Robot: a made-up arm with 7 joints.
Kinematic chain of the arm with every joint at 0, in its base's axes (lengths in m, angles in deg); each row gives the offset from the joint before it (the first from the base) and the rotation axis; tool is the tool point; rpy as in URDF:
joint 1: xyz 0 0 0.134 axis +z
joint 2: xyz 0 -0.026 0.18 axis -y
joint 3: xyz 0 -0.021 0.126 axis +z
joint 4: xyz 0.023 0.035 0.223 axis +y
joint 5: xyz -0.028 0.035 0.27 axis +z
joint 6: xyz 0 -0.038 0.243 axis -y
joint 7: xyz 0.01 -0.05 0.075 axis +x
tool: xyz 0 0 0 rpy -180 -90 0
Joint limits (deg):
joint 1: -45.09..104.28
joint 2: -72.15..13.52
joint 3: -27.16..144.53
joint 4: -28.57..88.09
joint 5: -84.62..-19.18
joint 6: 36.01..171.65
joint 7: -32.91..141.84
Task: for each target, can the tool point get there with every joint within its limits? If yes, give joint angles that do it. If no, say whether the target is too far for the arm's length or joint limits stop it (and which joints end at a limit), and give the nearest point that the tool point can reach.
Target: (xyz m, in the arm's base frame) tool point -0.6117 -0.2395 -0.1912
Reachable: no: joint limits stop it (at a limit: joint 1, joint 2, joint 4, joint 5, joint 6) | nearest point -0.5733 0.4086 0.1431 | short by 0.730 m
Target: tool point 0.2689 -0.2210 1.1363
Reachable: yes | joints -33.35 -32.17 7.39 -3.45 -29.83 76.43 69.92
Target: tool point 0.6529 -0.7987 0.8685
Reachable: no: too far | nearest point 0.5298 -0.6482 0.7640 | short by 0.221 m
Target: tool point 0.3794 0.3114 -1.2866
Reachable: no: too far | nearest point 0.4809 0.3947 -0.1156 | short by 1.178 m
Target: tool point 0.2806 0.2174 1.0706
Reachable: yes | joints -20.66 -2.70 59.34 55.43 -39.38 86.69 75.50
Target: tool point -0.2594 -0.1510 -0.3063
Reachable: no: joint limits stop it (at a limit: joint 1, joint 2, joint 4, joint 5, joint 6) | nearest point 0.2255 -0.5500 0.0461 | short by 0.720 m
